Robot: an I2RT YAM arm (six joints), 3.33 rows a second.
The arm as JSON. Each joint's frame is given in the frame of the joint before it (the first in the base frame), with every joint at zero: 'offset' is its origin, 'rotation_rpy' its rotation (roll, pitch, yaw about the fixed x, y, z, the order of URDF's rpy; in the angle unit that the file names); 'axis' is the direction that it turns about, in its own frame. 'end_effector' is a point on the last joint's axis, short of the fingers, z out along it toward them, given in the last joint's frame.
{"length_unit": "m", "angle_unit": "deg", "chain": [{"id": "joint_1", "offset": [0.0, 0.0, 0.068], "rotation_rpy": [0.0, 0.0, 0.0], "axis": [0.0, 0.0, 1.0]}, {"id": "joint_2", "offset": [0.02, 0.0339, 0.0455], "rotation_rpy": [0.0, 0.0, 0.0], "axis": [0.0, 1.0, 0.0]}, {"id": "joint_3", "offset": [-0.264, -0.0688, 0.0], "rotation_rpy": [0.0, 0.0, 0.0], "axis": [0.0, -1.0, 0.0]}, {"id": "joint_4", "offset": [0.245, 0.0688, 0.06], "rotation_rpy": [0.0, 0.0, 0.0], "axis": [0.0, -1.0, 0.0]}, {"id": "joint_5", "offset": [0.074, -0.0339, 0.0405], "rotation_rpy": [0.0, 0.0, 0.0], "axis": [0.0, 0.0, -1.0]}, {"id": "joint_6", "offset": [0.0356, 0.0, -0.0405], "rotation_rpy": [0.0, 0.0, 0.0], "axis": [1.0, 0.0, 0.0]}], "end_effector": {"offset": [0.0, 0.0, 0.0], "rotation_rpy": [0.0, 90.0, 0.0]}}
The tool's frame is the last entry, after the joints.
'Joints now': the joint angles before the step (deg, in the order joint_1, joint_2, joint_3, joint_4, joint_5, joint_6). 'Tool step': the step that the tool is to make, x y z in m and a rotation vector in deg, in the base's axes. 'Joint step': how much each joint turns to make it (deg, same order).
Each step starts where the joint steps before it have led.
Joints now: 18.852 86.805 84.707 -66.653 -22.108 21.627
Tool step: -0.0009 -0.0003 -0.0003 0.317 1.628 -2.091
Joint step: -0.001 -0.005 0.006 -0.536 -0.023 2.425
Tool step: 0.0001 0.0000 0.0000 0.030 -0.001 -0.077
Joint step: -0.007 0.003 -0.003 0.048 -0.001 0.082
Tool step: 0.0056 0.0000 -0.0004 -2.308 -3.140 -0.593
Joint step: 0.010 0.290 0.010 2.272 3.194 -0.669
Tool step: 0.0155 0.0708 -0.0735 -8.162 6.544 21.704
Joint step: 10.657 14.077 -0.003 0.832 1.484 -12.576
